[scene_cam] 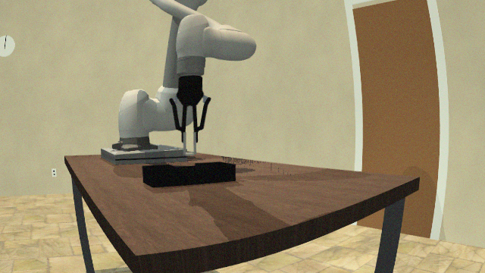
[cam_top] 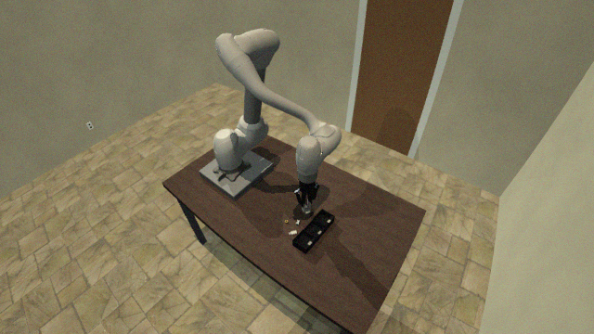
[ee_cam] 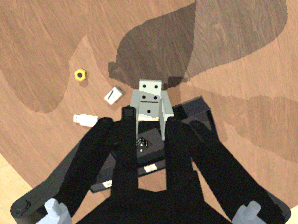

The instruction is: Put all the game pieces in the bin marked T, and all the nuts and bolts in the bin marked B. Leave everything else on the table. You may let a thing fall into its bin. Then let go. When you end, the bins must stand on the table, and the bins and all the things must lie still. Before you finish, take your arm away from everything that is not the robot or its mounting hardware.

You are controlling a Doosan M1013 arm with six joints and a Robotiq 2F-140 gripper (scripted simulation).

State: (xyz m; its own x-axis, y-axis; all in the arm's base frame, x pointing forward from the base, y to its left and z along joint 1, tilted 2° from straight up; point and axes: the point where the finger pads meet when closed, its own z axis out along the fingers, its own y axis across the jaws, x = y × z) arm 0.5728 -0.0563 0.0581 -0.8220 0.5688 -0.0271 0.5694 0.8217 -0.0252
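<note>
Now: hand 90 mm short of the black bin, 70 mm to the left of it and 80 mm above it. From my hand the other things lie so: white domino (30 mm below); gold ring-shaped nut (70 mm behind, 80 mm to the right, 100 mm below); dark piece (80 mm ahead, 60 mm to the right, 90 mm below).
</note>
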